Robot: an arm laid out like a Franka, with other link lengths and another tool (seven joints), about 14 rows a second.
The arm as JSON. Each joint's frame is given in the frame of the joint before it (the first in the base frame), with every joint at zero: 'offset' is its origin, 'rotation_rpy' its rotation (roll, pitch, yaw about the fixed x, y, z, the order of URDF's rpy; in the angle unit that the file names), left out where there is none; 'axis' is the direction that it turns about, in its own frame. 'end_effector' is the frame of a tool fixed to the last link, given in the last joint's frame.
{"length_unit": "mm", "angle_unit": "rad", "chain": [
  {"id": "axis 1", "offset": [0.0, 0.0, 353.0], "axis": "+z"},
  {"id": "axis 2", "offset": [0.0, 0.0, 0.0], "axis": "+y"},
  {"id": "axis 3", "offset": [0.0, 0.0, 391.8], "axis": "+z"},
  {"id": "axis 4", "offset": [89.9, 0.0, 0.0], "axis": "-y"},
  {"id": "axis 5", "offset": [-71.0, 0.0, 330.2], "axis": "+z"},
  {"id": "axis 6", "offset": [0.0, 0.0, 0.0], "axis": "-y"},
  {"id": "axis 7", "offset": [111.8, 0.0, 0.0], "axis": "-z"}
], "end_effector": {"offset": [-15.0, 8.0, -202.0], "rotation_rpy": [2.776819, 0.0, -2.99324]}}
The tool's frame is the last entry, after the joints.
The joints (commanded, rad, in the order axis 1, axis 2, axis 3, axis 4, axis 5, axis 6, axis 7), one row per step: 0.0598 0.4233 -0.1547 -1.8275 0.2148 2.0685 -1.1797; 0.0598 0.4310 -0.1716 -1.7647 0.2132 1.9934 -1.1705; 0.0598 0.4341 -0.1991 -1.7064 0.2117 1.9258 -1.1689; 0.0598 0.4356 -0.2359 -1.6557 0.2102 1.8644 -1.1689; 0.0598 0.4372 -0.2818 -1.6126 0.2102 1.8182 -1.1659; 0.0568 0.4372 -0.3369 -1.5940 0.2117 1.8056 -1.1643; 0.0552 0.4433 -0.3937 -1.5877 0.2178 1.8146 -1.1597; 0.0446 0.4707 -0.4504 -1.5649 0.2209 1.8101 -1.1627
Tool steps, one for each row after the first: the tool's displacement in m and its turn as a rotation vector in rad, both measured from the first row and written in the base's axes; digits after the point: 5 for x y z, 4 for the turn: 0.00578 -0.00621 0.01443 0.0004 0.0193 -0.0114; 0.01022 -0.01880 0.03129 -0.0039 0.0298 -0.0260; 0.01169 -0.03669 0.04753 -0.0126 0.0399 -0.0485; 0.01196 -0.05980 0.06266 -0.0270 0.0427 -0.0851; 0.00914 -0.09103 0.07244 -0.0480 0.0349 -0.1376; 0.00577 -0.12258 0.07596 -0.0712 0.0236 -0.1978; 0.00174 -0.15902 0.07315 -0.1001 0.0303 -0.2534
